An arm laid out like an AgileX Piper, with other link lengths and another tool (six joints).
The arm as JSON. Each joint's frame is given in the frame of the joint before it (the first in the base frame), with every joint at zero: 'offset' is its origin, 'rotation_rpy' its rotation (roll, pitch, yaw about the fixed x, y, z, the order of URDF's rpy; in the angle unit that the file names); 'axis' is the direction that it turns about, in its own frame. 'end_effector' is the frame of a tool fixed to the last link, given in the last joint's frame.
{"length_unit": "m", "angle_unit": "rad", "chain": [
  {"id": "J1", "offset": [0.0, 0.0, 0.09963], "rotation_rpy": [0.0, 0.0, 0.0], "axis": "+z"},
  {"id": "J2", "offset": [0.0, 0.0, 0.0], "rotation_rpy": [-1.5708, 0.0, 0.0], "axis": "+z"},
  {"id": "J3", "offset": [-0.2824, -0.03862, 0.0], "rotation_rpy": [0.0, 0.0, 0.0], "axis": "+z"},
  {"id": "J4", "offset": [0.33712, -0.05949, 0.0], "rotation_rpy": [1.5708, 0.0, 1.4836], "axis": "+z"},
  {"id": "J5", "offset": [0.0, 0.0, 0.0], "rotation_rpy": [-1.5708, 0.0, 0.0], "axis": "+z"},
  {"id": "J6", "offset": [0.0, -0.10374, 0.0], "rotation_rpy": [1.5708, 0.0, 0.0], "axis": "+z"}
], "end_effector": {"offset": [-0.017, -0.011, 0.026], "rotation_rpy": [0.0, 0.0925, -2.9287]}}
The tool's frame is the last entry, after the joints.
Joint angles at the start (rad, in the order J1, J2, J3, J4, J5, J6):
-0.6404, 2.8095, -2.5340, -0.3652, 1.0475, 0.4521
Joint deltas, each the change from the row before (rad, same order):
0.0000, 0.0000, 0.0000, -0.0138, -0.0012, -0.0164
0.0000, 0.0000, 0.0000, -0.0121, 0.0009, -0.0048
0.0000, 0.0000, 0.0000, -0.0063, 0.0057, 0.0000
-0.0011, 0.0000, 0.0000, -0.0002, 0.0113, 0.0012
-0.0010, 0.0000, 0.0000, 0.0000, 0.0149, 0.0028
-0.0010, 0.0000, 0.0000, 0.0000, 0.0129, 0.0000
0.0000, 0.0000, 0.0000, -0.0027, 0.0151, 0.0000
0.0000, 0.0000, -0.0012, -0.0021, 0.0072, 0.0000
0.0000, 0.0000, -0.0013, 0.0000, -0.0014, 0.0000
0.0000, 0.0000, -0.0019, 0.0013, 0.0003, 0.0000
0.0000, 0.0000, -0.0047, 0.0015, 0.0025, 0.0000
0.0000, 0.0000, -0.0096, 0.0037, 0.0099, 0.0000
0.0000, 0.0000, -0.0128, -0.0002, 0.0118, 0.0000
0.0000, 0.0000, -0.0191, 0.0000, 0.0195, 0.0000
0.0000, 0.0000, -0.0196, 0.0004, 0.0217, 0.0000
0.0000, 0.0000, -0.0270, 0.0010, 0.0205, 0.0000
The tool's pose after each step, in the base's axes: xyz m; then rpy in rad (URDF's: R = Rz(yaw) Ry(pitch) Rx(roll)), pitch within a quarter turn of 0, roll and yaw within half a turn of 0. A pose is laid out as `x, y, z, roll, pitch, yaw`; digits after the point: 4 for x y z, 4 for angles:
0.5087, -0.4482, 0.0155, 3.0093, -0.5637, -1.1096
0.5081, -0.4492, 0.0161, 2.9937, -0.5676, -1.0950
0.5072, -0.4494, 0.0162, 2.9839, -0.5658, -1.0907
0.5054, -0.4494, 0.0157, 2.9781, -0.5570, -1.0940
0.5032, -0.4492, 0.0150, 2.9713, -0.5456, -1.0996
0.5013, -0.4491, 0.0145, 2.9642, -0.5354, -1.1019
0.4995, -0.4485, 0.0140, 2.9532, -0.5245, -1.1016
0.4987, -0.4484, 0.0143, 2.9477, -0.5208, -1.1012
0.4990, -0.4486, 0.0149, 2.9491, -0.5231, -1.1014
0.4993, -0.4486, 0.0155, 2.9513, -0.5240, -1.1028
0.4996, -0.4488, 0.0172, 2.9538, -0.5256, -1.1053
0.4997, -0.4487, 0.0203, 2.9572, -0.5246, -1.1114
0.4997, -0.4492, 0.0248, 2.9572, -0.5268, -1.1159
0.4995, -0.4496, 0.0314, 2.9567, -0.5283, -1.1231
0.4990, -0.4498, 0.0382, 2.9557, -0.5282, -1.1309
0.4992, -0.4504, 0.0478, 2.9603, -0.5352, -1.1412

